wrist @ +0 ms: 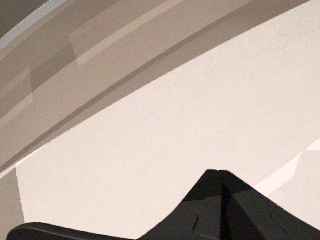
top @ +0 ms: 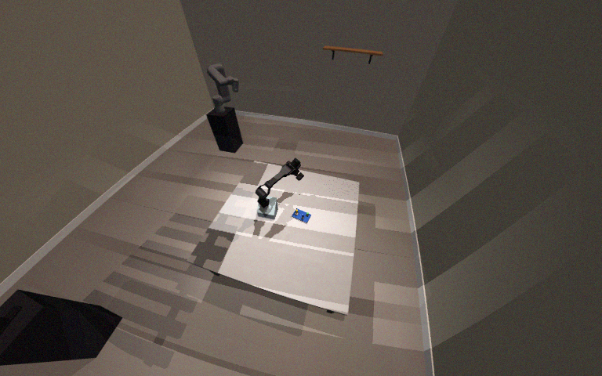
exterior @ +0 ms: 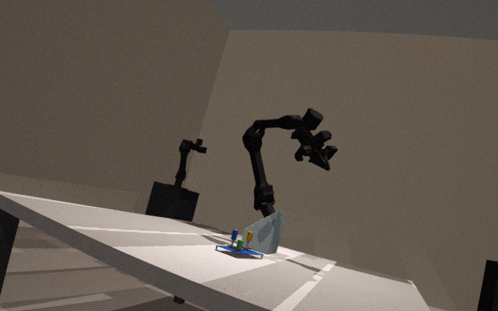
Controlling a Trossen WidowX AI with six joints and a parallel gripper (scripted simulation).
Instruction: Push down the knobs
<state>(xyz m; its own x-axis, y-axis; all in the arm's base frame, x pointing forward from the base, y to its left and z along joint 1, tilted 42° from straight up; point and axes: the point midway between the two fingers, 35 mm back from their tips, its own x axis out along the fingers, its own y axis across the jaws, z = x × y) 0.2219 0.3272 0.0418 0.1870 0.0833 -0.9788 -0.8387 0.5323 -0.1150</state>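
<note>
The orange knob is 5 cm ahead of my gripper tip, 22 cm to the right of it and 30 cm below it. From my gripper tip the other things lie so: blue knob: 12 cm ahead, 24 cm to the right, 30 cm below.
</note>
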